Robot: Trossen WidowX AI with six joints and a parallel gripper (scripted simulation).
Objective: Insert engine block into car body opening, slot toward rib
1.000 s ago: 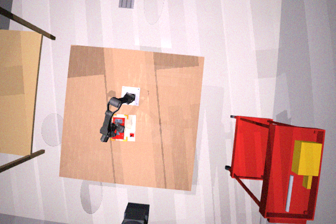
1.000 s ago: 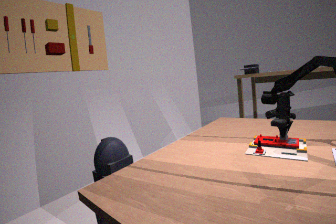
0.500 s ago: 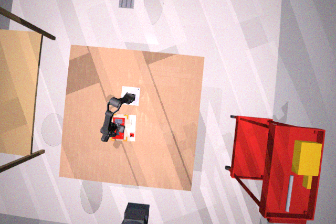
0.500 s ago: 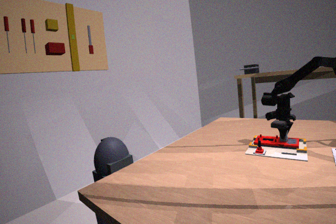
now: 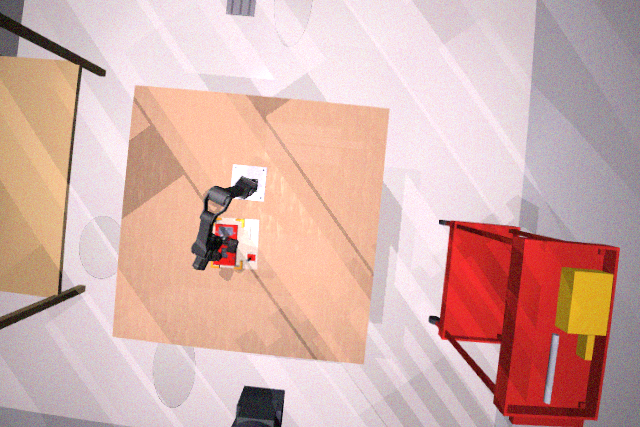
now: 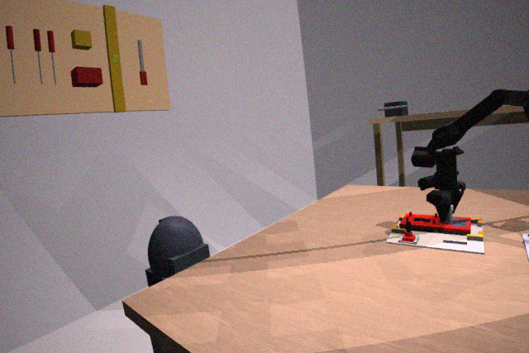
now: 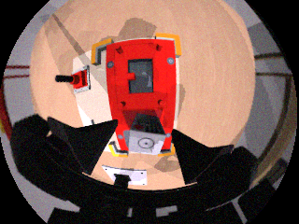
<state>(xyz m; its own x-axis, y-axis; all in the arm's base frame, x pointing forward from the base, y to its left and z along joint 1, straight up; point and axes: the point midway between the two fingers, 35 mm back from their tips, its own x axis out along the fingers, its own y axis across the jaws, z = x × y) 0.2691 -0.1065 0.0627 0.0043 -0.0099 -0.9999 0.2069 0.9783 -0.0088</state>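
Now: gripper tip 1 cm below the engine block.
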